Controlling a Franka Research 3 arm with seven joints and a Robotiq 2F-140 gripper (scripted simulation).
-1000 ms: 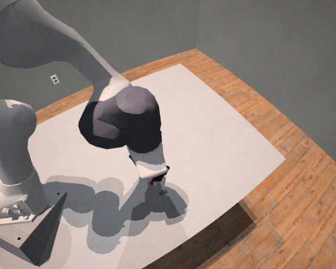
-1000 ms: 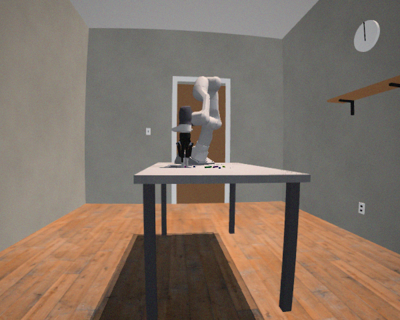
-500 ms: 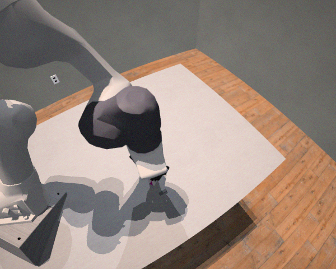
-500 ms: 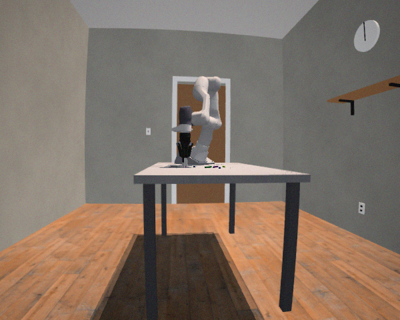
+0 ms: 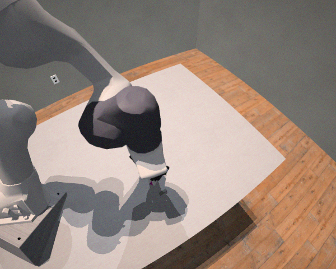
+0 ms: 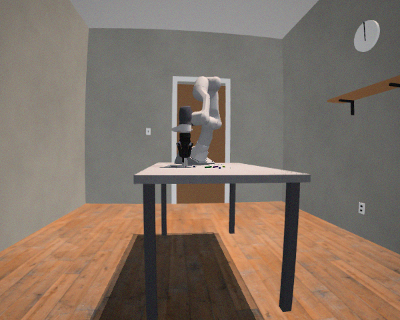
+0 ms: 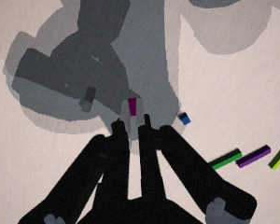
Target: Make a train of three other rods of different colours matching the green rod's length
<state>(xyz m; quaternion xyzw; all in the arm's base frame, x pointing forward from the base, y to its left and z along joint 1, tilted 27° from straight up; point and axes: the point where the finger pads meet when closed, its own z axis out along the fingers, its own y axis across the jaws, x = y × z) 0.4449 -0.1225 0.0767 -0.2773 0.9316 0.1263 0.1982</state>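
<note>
The grey rod lies 60 mm to the right of my hand, 30 mm below it and 10 mm ahead of it. Round my hand: magenta rod 30 mm below; green rod 160 mm to the left, 30 mm below, 20 mm ahead; purple rod 210 mm to the left, 30 mm below, 20 mm behind.
</note>
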